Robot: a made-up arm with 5 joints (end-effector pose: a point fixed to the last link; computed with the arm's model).
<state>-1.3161 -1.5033 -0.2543 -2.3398 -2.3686</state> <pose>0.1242 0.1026 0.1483 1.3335 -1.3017 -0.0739</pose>
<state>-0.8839 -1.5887 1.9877 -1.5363 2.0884</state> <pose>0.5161 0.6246 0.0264 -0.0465 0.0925 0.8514</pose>
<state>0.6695 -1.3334 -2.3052 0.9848 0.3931</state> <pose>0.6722 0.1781 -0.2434 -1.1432 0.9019 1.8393</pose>
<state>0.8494 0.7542 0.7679 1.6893 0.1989</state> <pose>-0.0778 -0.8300 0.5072 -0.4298 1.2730 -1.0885</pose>
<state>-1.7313 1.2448 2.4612 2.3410 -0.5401</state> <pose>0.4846 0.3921 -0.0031 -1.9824 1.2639 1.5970</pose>
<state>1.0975 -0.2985 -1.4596 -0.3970 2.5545</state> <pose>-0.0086 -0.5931 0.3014 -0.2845 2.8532 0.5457</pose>
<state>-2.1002 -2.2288 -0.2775 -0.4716 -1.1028</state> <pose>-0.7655 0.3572 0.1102 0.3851 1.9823 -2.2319</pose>
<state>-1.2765 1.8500 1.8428 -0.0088 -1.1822</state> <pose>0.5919 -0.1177 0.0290 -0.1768 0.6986 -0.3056</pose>
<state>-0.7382 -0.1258 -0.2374 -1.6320 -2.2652</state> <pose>0.3189 -0.0069 0.2318 1.3011 -1.0477 -0.9442</pose>
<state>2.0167 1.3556 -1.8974 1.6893 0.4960</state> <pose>-0.6917 -0.2079 0.7906 -1.5108 -0.6452 -1.5879</pose>
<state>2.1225 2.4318 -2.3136 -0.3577 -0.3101</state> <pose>-0.6764 0.0241 0.3879 -1.2161 -2.0722 0.6302</pose>
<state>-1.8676 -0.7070 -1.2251 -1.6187 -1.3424</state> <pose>-0.2876 0.6635 0.1348 0.6730 0.7378 1.6388</pose>
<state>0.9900 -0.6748 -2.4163 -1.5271 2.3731</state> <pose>0.0345 -0.5190 0.4146 0.0156 -1.7408 -1.4171</pose>
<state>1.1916 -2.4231 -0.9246 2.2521 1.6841</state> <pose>0.6907 -0.1711 -0.3610 2.1456 -0.1579 -0.2328</pose>
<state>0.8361 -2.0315 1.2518 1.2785 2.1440</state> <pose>0.2129 0.2862 -0.2208 -0.0491 0.5069 2.5852</pose>
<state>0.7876 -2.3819 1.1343 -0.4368 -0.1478</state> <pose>0.4925 0.0305 0.3351 -2.1982 -0.6400 -0.5056</pose>
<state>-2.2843 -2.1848 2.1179 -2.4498 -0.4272</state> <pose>-0.4095 0.1211 0.4361 -1.8983 0.3358 -1.3910</pose>
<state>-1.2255 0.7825 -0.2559 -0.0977 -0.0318</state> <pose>0.4738 0.7069 0.3070 0.8572 0.4452 1.3723</pose>
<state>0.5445 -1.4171 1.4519 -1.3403 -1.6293</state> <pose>0.0411 0.0995 0.1952 -1.1612 -2.8679 -0.2298</pose>
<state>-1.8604 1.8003 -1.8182 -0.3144 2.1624</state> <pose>-0.2869 0.5558 0.1020 0.4629 0.5502 -2.5760</pose>
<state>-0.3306 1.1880 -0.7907 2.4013 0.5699</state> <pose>0.7089 -0.3436 0.7891 -0.9448 -0.4710 -0.1883</pose>
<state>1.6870 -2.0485 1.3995 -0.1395 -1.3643</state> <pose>0.5644 -0.1481 -0.0028 -2.8964 0.0602 0.3590</pose>
